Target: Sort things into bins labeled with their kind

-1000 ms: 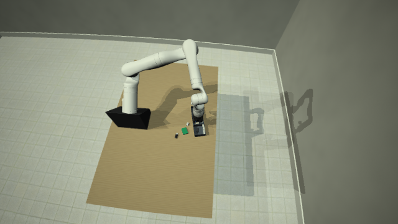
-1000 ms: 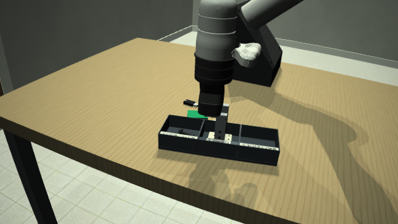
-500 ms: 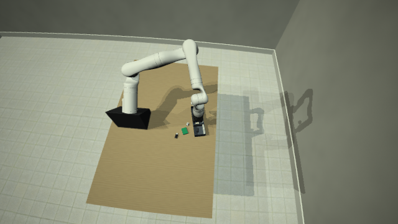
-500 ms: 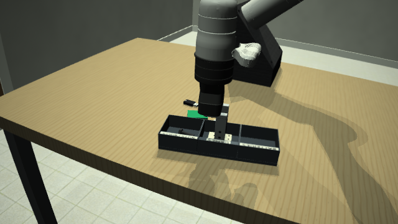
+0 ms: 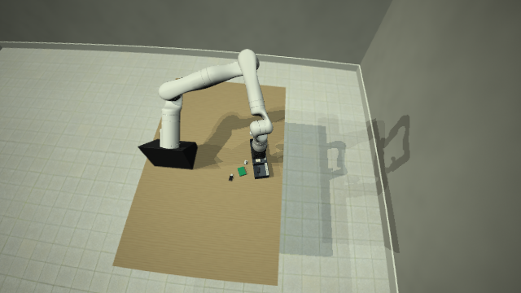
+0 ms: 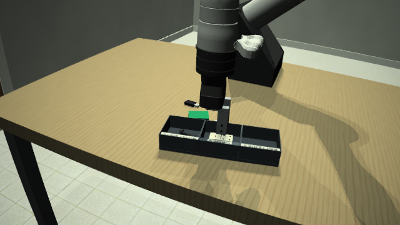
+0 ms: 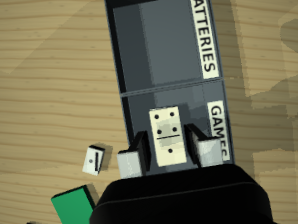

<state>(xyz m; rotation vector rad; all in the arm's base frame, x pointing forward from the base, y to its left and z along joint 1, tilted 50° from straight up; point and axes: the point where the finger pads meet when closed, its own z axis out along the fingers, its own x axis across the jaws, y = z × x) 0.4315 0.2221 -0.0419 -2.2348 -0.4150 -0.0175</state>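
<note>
Now: hand 4 cm above the domino. Also, from my hand: black bolt 8 cm to the right, 4 cm below, 2 cm ahead; then black three-part bin 4 cm below, 1 cm ahead; then small white thing 7 cm behind, 5 cm below, 3 cm to the right.
</note>
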